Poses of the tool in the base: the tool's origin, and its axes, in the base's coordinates. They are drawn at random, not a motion.
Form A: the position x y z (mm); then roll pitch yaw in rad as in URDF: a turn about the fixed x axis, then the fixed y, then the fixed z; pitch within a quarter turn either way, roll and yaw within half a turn.
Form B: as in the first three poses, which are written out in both.
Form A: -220 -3 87 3.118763 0.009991 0.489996
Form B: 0.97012 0.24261 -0.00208 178.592 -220 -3 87
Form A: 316 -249 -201 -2.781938 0.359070 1.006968
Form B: -0.86543 -0.44015 0.23938 172.043 316 -249 -201
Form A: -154 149 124 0.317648 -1.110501 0.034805
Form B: 0.26249 -0.94814 0.17927 66.247 -154 149 124
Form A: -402 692 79 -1.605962 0.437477 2.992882
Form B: 0.20361 0.69300 -0.69158 167.909 -402 692 79
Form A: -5 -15 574 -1.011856 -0.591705 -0.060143
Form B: -0.84925 -0.43448 -0.30000 67.371 -5 -15 574
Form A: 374 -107 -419 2.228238 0.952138 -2.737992
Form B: -0.37834 0.78340 0.49309 142.139 374 -107 -419
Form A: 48 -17 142 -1.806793 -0.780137 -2.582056
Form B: 0.43039 -0.63853 0.63799 165.179 48 -17 142
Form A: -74 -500 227 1.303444 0.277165 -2.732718
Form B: 0.23020 -0.56766 -0.79043 171.074 -74 -500 227
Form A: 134 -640 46 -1.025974 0.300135 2.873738
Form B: -0.19406 -0.46394 0.86435 175.150 134 -640 46
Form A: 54 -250 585 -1.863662 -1.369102 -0.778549
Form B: -0.73912 -0.11612 -0.66349 152.840 54 -250 585
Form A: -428 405 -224 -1.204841 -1.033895 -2.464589
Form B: 0.54789 -0.32953 0.76892 176.987 -428 405 -224
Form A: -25 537 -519 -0.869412 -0.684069 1.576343
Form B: -0.09003 -0.69687 0.71153 90.717 -25 537 -519
